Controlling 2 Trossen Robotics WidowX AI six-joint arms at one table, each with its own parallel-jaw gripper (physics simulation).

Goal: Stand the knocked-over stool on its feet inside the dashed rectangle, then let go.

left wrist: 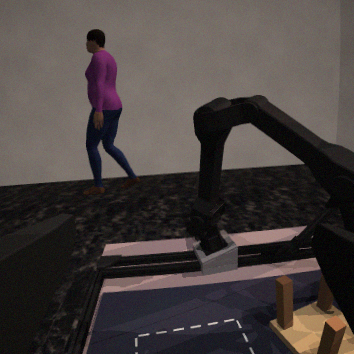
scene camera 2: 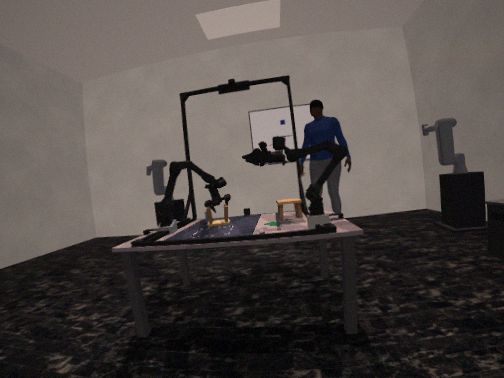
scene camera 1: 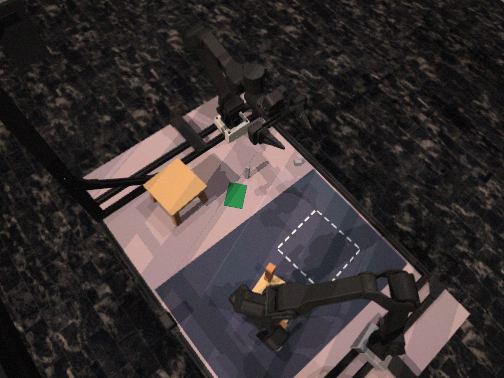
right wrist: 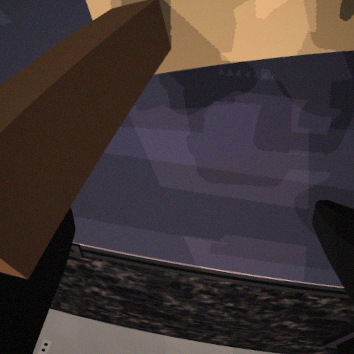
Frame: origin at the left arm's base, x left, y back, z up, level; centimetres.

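Where they show: left gripper, between the fingertips: (left wrist: 197, 231) (scene camera 2: 243, 159) (scene camera 1: 298, 139); right gripper, between the fingertips: (scene camera 2: 221, 210) (scene camera 1: 246, 322) (right wrist: 196, 215); left arm's base, origin of its link: (scene camera 2: 317, 214) (scene camera 1: 231, 119); right arm's base, origin of its link: (left wrist: 213, 244) (scene camera 2: 166, 223) (scene camera 1: 378, 345).
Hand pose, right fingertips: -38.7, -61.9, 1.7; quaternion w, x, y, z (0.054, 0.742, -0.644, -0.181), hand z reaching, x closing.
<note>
Each offset is from my right fingertips to the centre of the thing, as dx, dy, dz. "pt": to the spot under its first point.
The knocked-over stool @[+10.9, +0.5, -1.1] (scene camera 1: 262, 288) (scene camera 2: 217, 222) (left wrist: 305, 326) lies upside down on the dark mat, its tan seat flat and its brown legs pointing up. It is outside the dashed rectangle (scene camera 1: 298, 228) (left wrist: 193, 327), just past that rectangle's near corner. My right gripper (scene camera 1: 258, 319) (scene camera 2: 218, 201) (right wrist: 196, 215) is open and low over the stool. In the right wrist view one leg @[+4.0, +4.0, -0.5] (right wrist: 70, 123) stands close against one of its fingers, with the seat @[pt +5.1, +0.1, -5.6] (right wrist: 228, 28) beyond. My left gripper (scene camera 1: 295, 135) (scene camera 2: 247, 157) is open and empty, high above the table's far end.
A second stool @[+5.9, +47.5, -1.8] (scene camera 1: 175, 185) (scene camera 2: 289, 202) stands upright on the light part of the table. A green square @[pt +23.0, +37.4, -7.3] (scene camera 1: 235, 195) (scene camera 2: 270, 223) lies beside it, with a small grey post @[+30.8, +41.1, -3.6] (scene camera 1: 247, 172) nearby. A black gantry frame (scene camera 2: 184, 150) rises over the table. A person (scene camera 2: 323, 150) (left wrist: 102, 105) is behind.
</note>
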